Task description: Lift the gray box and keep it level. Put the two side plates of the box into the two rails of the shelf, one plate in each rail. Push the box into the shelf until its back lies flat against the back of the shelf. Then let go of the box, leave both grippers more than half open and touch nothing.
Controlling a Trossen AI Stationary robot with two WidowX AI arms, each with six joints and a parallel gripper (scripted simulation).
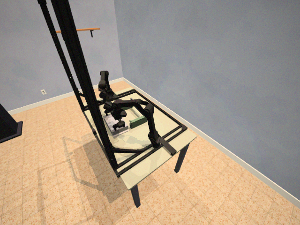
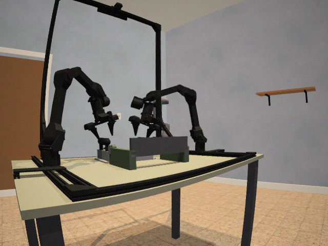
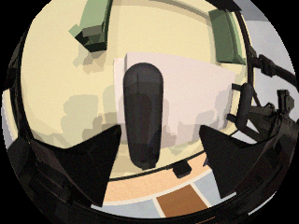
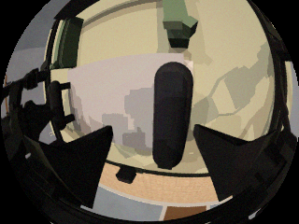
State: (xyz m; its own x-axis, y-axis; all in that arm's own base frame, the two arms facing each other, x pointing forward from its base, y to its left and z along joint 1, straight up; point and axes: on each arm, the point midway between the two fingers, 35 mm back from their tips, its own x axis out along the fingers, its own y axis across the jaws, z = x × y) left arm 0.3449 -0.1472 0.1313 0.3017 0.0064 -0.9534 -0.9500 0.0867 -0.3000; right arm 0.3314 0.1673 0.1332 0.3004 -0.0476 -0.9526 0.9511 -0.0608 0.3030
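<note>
The gray box is 1 cm ahead of my right hand, 12 cm to the left of it and 10 cm below it. Round my right hand: gray back plate: 30 cm ahead, 13 cm to the left, 6 cm below.
Right now my left hand is 120 mm to the left of the gray box, 100 mm above it and 10 mm past it. Also, from my left hand: gray back plate: 280 mm ahead, 110 mm to the right, 60 mm below.
</note>
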